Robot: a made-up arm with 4 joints.
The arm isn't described. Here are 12 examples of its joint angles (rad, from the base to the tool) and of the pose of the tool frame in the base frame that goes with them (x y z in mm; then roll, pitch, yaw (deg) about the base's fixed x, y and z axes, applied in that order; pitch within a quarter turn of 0, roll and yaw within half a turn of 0).
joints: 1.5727 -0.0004 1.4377 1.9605
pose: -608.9 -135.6 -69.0 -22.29 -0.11 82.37
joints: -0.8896 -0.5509 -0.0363 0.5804
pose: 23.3 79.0 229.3 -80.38 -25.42 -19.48
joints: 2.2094 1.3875 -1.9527 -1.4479
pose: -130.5 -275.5 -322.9 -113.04 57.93 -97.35
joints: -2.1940 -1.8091 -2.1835 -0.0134
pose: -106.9 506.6 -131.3 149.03 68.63 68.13
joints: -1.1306 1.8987 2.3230 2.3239
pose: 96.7 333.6 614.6 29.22 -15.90 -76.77
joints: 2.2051 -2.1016 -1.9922 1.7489
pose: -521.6 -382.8 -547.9 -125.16 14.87 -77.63
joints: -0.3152 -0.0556 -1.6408 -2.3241
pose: -230.3 -201.4 759.2 28.03 -71.30 102.58
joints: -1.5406 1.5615 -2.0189 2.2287
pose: -27.8 713.0 -158.0 -128.29 -27.40 90.26
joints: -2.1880 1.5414 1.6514 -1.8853
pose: 11.9 113.4 -39.5 -70.19 -39.98 -90.18
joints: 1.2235 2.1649 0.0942 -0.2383
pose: -486.9 -283.1 299.1 -38.28 -48.05 146.47
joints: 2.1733 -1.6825 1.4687 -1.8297
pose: -518.5 -73.4 -127.0 -69.16 -28.71 90.74
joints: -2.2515 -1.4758 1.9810 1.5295
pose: -325.2 61.8 -396.6 -92.02 -15.58 -92.25
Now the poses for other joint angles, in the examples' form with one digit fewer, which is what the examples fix.
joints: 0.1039 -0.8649 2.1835 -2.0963
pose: -500 -245 296 -65.9 50.2 125.6
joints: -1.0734 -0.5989 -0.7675 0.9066
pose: 137 141 399 -142.0 -43.5 35.0
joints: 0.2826 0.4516 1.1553 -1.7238
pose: 33 -211 318 125.5 56.0 49.4
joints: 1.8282 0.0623 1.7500 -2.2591
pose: -208 -91 -290 -146.7 -13.9 100.6
